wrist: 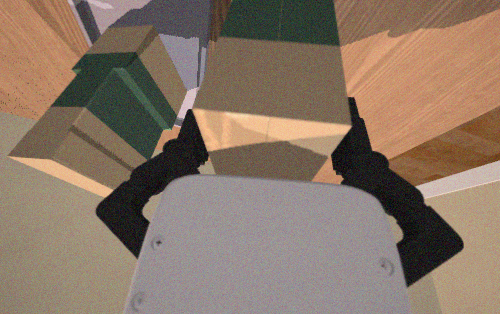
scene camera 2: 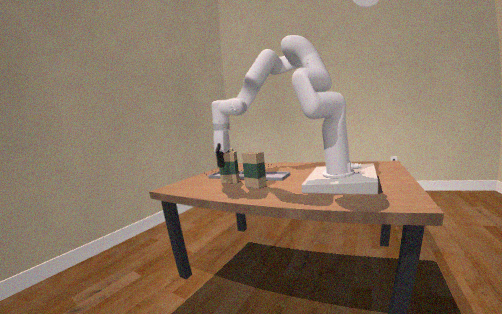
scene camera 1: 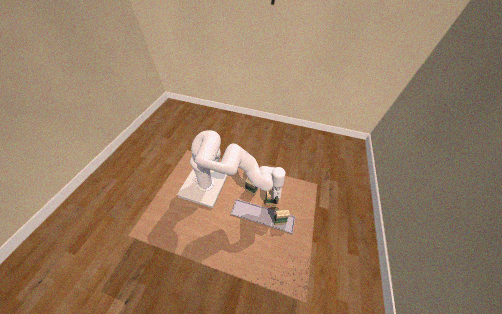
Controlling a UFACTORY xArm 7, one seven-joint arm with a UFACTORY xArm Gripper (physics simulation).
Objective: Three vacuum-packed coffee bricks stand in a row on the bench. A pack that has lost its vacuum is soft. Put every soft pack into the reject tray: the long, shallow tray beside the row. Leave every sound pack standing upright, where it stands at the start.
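Where they show: gripper, between the fingertips: (scene camera 2: 224,164) (scene camera 1: 274,196); arm's base, origin of its link: (scene camera 2: 338,173) (scene camera 1: 205,183).
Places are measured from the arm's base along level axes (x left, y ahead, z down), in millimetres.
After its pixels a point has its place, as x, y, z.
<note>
My gripper (scene camera 1: 275,200) @[14, 507, -43] (scene camera 2: 220,159) @[14, 507, -43] (wrist: 272,109) @[14, 507, -43] is open around the top of the middle coffee pack (scene camera 1: 270,202) @[-18, 487, -11] (scene camera 2: 230,167) @[27, 466, -34] (wrist: 272,75) @[-2, 451, -81], one finger on each side. This pack stands upright on the bench. Another pack (scene camera 1: 251,187) @[25, 340, -69] (scene camera 2: 255,170) @[87, 313, -34] stands upright on the bench, nearer the arm's base. A third pack (scene camera 1: 282,217) @[-121, 576, -72] (wrist: 115,95) @[-103, 543, -39], with a raised ridge and uneven sides, stands in the right end of the long, shallow tray (scene camera 1: 246,210) @[-99, 341, 36] (scene camera 2: 280,176) @[-110, 282, 39] (wrist: 177,60) @[-80, 558, 37] in scene camera 1. The middle pack mostly hides it in scene camera 2.
The arm's white base plate (scene camera 1: 197,197) @[-117, -6, -3] (scene camera 2: 340,187) @[123, -16, 17] sits on the wooden bench (scene camera 1: 165,220) @[-309, -154, 40] (scene camera 2: 200,195) @[219, 499, 40], to the left of the packs in scene camera 1. The tray runs close beside the middle pack. The arm's shadow falls across the bench and tray.
</note>
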